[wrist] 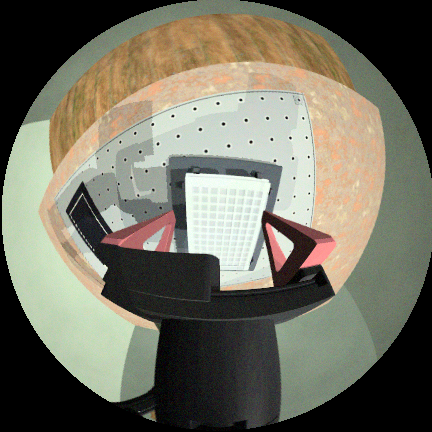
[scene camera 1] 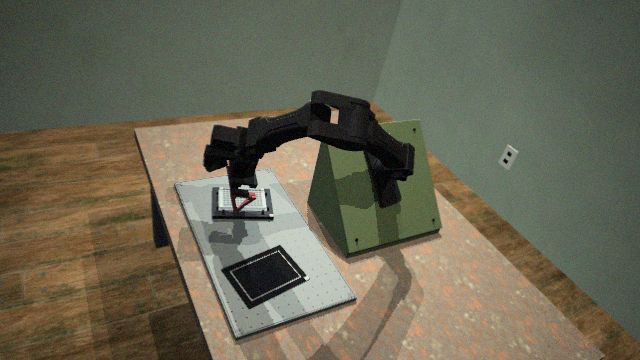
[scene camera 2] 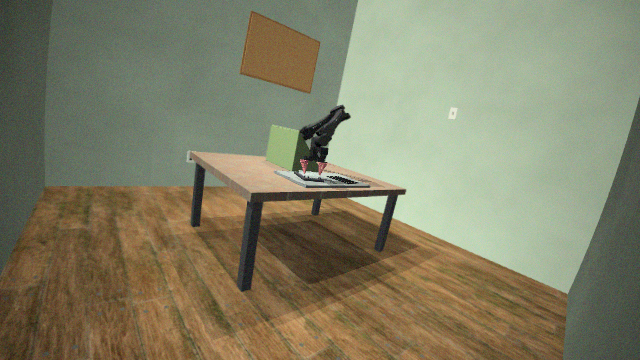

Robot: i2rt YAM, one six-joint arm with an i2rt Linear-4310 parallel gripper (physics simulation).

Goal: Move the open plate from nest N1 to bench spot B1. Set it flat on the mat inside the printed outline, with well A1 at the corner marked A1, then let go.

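Frame: origin at the arm's base, x ahead, y left, z up, level; centimetres.
Seen in the pictures: gripper, fingertip midpoint: [wrist: 217, 214] [scene camera 1: 234, 199] [scene camera 2: 312, 174]; arm's base, origin of the base link: [scene camera 1: 380, 169] [scene camera 2: 294, 143].
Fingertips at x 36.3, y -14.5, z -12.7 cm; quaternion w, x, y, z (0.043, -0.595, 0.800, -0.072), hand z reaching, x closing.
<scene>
Offsets run from my fingertips to a thing's top centre. "spot": to the spot under its first point. Level surfaces: height alone.
The white open plate {dx -2.5, dy +0.1, dz +0.1 cm} [scene camera 1: 226, 200] [wrist: 227, 225] lies in the dark nest N1 {dx -2.5, dy +0.2, dz -0.3 cm} [scene camera 1: 270, 204] [wrist: 227, 164]; its wells show from above, but well A1 cannot be made out. My gripper [scene camera 1: 235, 199] [scene camera 2: 313, 175] [wrist: 217, 214] is open, with one red finger beside each long side of the plate in the wrist view. The fingertips are low, near the plate's level; contact cannot be told. The black mat of B1 {dx +2.3, dy +25.1, dz -2.3 cm} [scene camera 1: 265, 275] [scene camera 2: 342, 179] [wrist: 90, 215] has a pale printed outline and a small white marker {spot: dx -6.2, dy +30.0, dz -2.3 cm} [scene camera 1: 306, 278] at one corner; its lettering is unreadable.
The nest and mat are on a grey perforated board [scene camera 1: 320, 290] [wrist: 260, 107] on the speckled table {dz -3.8 cm} [scene camera 1: 475, 300] [scene camera 2: 225, 167]. A green wedge-shaped stand [scene camera 1: 327, 210] [scene camera 2: 283, 147] carries the arm [scene camera 1: 285, 125] beside the board. The table edge runs close along the board's far side from the stand.
</scene>
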